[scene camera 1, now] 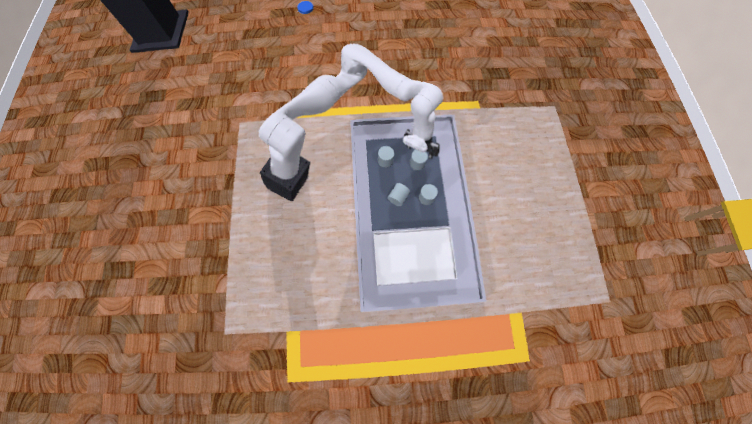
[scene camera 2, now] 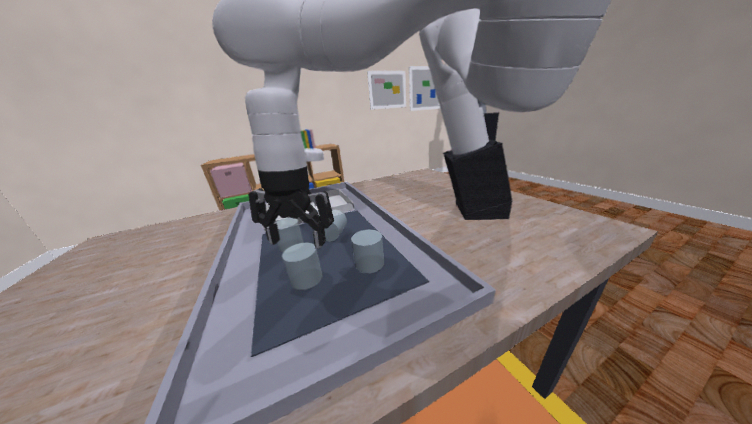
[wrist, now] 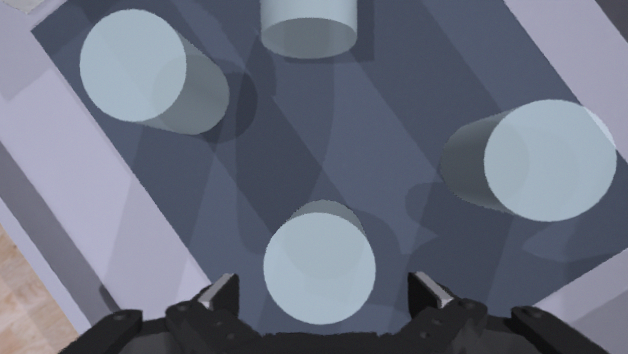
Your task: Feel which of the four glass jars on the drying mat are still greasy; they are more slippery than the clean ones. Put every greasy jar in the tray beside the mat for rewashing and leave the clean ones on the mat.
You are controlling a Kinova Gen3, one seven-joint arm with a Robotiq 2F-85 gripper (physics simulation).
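Frame: origin at the arm's base, x up, y back, z right, level; millimetres.
Seen in the pictures: gripper, fingertip midpoint: [scene camera 1: 420, 152] [scene camera 2: 297, 244] [wrist: 323, 292]; arm's base, link origin: [scene camera 1: 285, 167] [scene camera 2: 469, 148].
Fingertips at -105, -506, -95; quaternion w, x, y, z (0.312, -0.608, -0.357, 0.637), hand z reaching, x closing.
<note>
Pixels of each thing's middle, then the offset from my fingertips to it, as dx, dy, dz. Level surfaces: height alone.
- dark drying mat, surface height: dx -88
- second upright jar, body centre: [wrist: 510, 162] [scene camera 2: 368, 250] [scene camera 1: 385, 157] -54, +135, -12
- third upright jar, body centre: [wrist: 166, 82] [scene camera 2: 288, 234] [scene camera 1: 427, 194] -54, -23, +164
- wooden table, surface height: dx -92
The dark drying mat [scene camera 1: 408, 218] [scene camera 2: 342, 305] [wrist: 380, 110] holds four pale jars. One upright jar [scene camera 1: 419, 161] [scene camera 2: 302, 267] [wrist: 320, 272] is below my gripper [scene camera 1: 421, 146] [scene camera 2: 295, 238] [wrist: 323, 292]. The gripper is open and empty, its fingertips above this jar and, in the wrist view, on either side of it. A second upright jar [scene camera 1: 385, 156] [scene camera 2: 367, 251] [wrist: 550, 160] stands nearer the arm's base. A third upright jar [scene camera 1: 428, 194] [scene camera 2: 287, 229] [wrist: 132, 65] and a jar lying on its side [scene camera 1: 398, 194] [scene camera 2: 335, 226] [wrist: 308, 37] are nearer the white, empty tray [scene camera 1: 414, 263].
A grey raised rim [scene camera 1: 471, 210] [scene camera 2: 442, 263] surrounds mat and tray on the wooden table [scene camera 1: 531, 210] [scene camera 2: 552, 247]. The arm's black base [scene camera 1: 284, 178] [scene camera 2: 481, 181] stands on the table outside this rim. A shelf unit [scene camera 2: 229, 161] stands behind the table.
</note>
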